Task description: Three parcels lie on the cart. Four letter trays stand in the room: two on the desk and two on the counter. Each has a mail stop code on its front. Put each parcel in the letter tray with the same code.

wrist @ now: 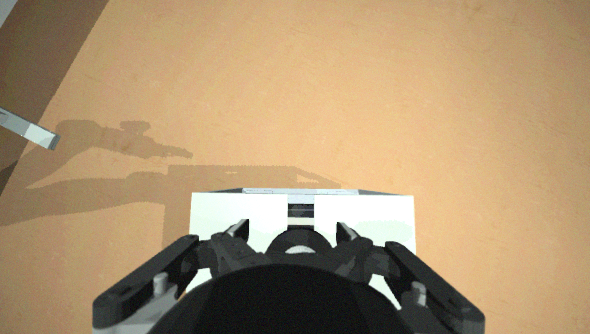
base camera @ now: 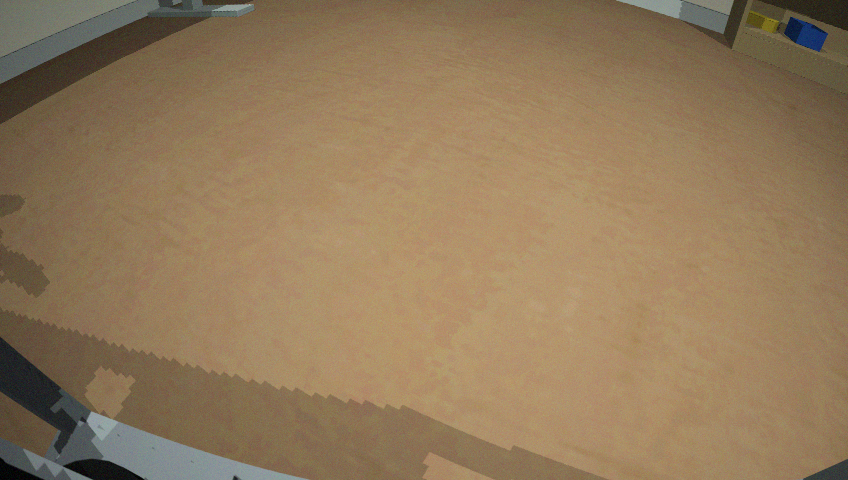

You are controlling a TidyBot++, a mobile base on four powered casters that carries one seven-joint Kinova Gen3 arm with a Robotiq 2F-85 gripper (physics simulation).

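Frame: origin at the arm's base, x ahead, y left, z up, level; metres.
Seen in the pictures: gripper, fingertip midpoint: [wrist: 292, 230].
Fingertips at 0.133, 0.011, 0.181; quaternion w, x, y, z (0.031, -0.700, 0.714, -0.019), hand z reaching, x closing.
A point is followed by its place in that frame, as x, y, z.
My gripper [wrist: 292, 230] {0.133, 0.011, 0.181} is open, with its two dark fingers wide apart and no parcel between them. It hangs over the white top of my own base [wrist: 370, 212] {0.114, -0.154, -0.014} in the wrist view. The cart, the parcels and the letter trays cannot be made out in these views, and no mail stop code is readable.
A flat grey foot of a stand [base camera: 199, 11] [wrist: 36, 133] rests on the floor at the left. At the top right of the base camera view, a wooden shelf unit [base camera: 785, 58] {1.529, -1.203, -0.355} holds a yellow block [base camera: 762, 22] {1.686, -1.156, -0.271} and a blue block [base camera: 805, 33] {1.574, -1.284, -0.249}. Pale walls stand behind.
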